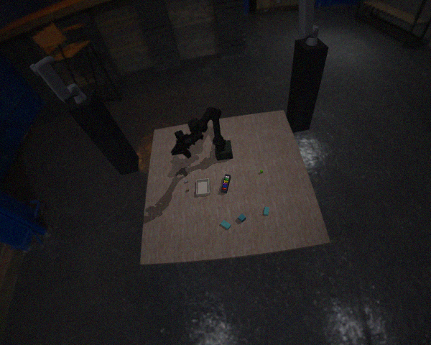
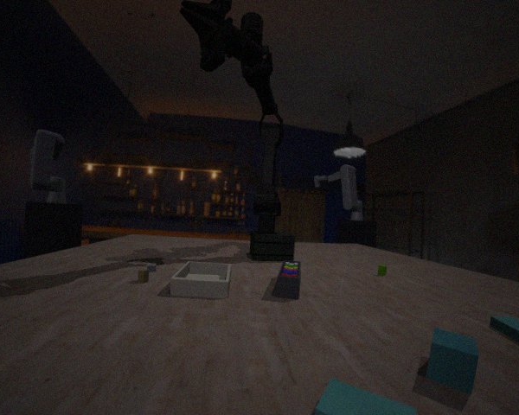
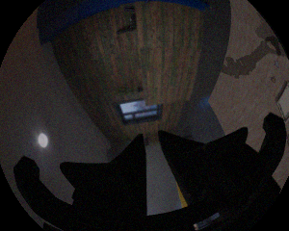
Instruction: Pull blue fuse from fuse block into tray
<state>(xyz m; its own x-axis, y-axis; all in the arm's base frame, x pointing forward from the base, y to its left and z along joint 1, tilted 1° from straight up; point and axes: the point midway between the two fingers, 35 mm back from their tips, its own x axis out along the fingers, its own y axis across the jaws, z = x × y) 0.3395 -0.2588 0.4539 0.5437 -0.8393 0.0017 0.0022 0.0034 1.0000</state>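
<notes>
The blue fuse lies 520 mm below my gripper tip, 250 mm to the left of it and 20 mm behind it. Round my gripper tip: white tray 540 mm below, 90 mm to the left, 70 mm behind.
</notes>
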